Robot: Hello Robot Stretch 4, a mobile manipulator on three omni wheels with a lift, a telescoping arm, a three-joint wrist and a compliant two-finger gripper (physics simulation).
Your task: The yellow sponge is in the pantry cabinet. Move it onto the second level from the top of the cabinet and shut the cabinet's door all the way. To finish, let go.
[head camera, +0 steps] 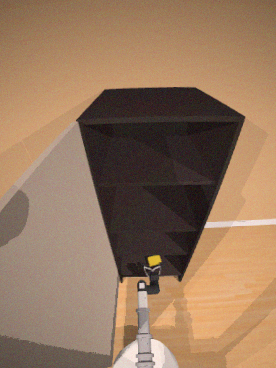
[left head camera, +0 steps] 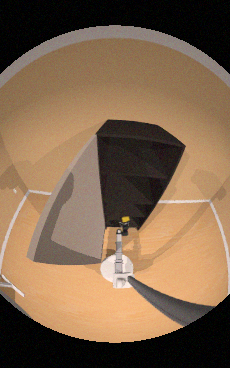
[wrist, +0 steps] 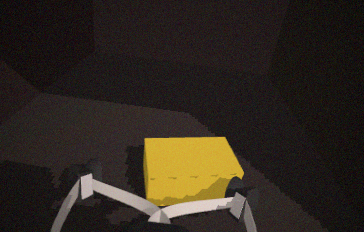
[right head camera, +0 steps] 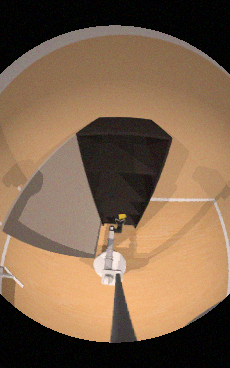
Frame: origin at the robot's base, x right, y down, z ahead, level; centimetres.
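Seen in the pictures: gripper, fingertip midpoint: (head camera: 151, 263) (left head camera: 123, 220) (wrist: 164, 182) (right head camera: 119, 217).
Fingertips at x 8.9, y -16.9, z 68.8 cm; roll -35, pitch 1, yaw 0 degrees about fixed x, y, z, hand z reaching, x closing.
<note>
Offsets run from my fingertips to a thing's top centre. "spot": to the spot under its first point.
The yellow sponge @[dy -1.7, dx +2.6, dz +2.9 cm] (head camera: 154, 260) (left head camera: 125, 219) (right head camera: 122, 216) (wrist: 192, 155) lies low in the dark pantry cabinet @[spot: dy -120.4, dx +0.5, dz +4.7 cm] (head camera: 160, 105) (left head camera: 140, 131) (right head camera: 120, 126), on what looks like its lowest level. My gripper (head camera: 152, 268) (wrist: 164, 182) is open inside the cabinet's front, at the near side of the sponge. In the wrist view the right fingertip overlaps the sponge's front right corner, and the left fingertip stands apart from its left side. Whether the right fingertip touches it I cannot tell. The cabinet's door (head camera: 60, 225) (left head camera: 75, 210) (right head camera: 65, 200) stands wide open on the left.
Shelf boards cross the cabinet above the sponge. The cabinet's right side wall (wrist: 320, 100) rises to the right of the gripper. The open door's free edge reaches out beside my base (left head camera: 117, 267) (right head camera: 110, 262), on its left. A wall stands behind the cabinet.
</note>
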